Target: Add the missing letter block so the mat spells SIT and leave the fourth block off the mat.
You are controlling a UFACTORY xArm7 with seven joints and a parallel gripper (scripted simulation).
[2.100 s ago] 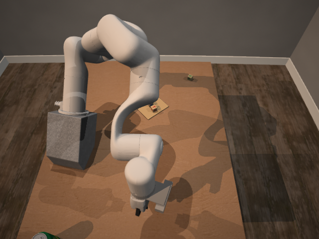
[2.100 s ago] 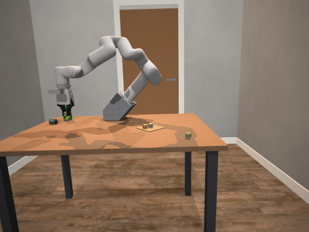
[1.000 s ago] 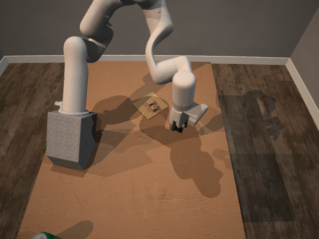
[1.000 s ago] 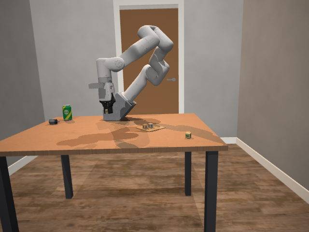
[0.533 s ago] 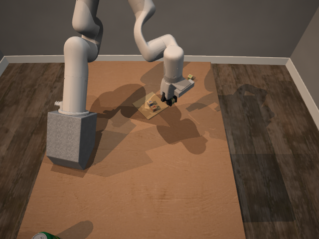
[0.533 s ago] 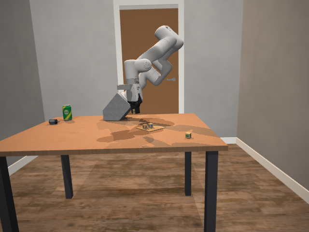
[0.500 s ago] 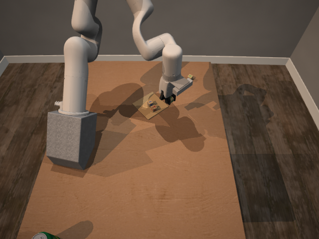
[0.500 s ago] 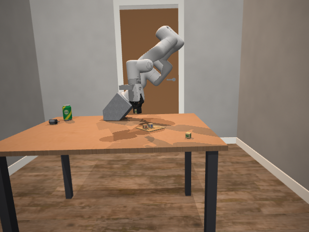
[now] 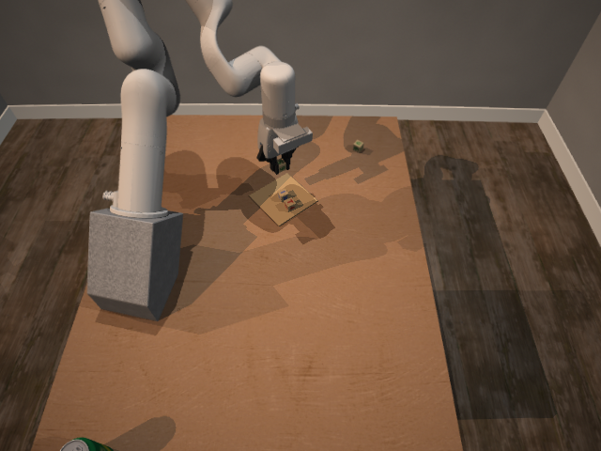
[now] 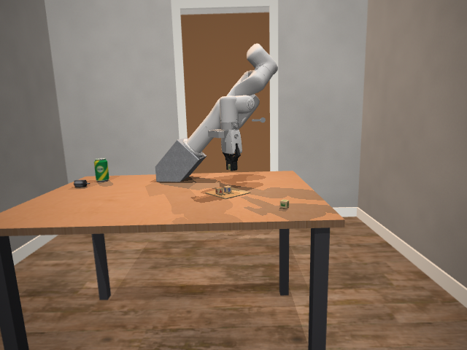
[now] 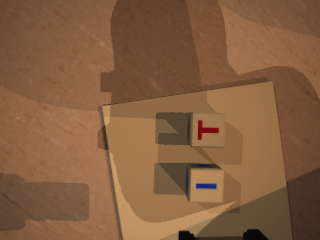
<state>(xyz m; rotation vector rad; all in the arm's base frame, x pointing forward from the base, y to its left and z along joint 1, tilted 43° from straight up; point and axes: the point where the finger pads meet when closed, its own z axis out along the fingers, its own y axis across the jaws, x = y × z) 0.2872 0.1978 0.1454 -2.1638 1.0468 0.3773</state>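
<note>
The tan mat lies 1 cm ahead of my hand, 2 cm to the right of it and 12 cm below it. Also, from my hand: green-lettered block (21 cm ahead, 22 cm to the left, 11 cm below); small black object (10 cm behind, 77 cm to the right, 10 cm below); green can (23 cm behind, 74 cm to the right, 6 cm below).
</note>
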